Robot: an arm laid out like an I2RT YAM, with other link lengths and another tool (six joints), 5 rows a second.
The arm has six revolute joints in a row. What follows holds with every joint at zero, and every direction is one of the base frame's. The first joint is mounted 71.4 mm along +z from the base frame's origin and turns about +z. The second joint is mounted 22.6 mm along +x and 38.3 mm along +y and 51.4 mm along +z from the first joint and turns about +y. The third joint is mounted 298.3 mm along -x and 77.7 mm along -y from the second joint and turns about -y. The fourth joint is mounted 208.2 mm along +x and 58.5 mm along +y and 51 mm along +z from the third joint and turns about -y. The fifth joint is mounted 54.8 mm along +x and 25.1 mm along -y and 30 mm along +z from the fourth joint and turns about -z. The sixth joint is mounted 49.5 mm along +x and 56.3 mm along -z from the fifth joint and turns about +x. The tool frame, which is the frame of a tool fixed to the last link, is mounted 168 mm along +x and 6 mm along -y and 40 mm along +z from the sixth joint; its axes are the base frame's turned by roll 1.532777, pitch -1.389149 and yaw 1.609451 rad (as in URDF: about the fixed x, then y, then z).
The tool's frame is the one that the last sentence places.
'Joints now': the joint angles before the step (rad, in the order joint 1, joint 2, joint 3, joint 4, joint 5, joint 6). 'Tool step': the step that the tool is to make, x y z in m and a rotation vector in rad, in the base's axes. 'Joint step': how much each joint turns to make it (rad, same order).
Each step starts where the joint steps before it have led.
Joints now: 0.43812 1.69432 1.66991 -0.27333 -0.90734 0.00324
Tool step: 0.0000 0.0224 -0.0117 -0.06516 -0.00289 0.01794
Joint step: 0.05603 0.06224 0.10209 -0.11922 0.05565 -0.06831
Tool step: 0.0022 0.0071 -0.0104 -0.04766 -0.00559 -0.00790
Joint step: 0.02220 0.02539 0.03950 -0.06406 0.04508 -0.04307
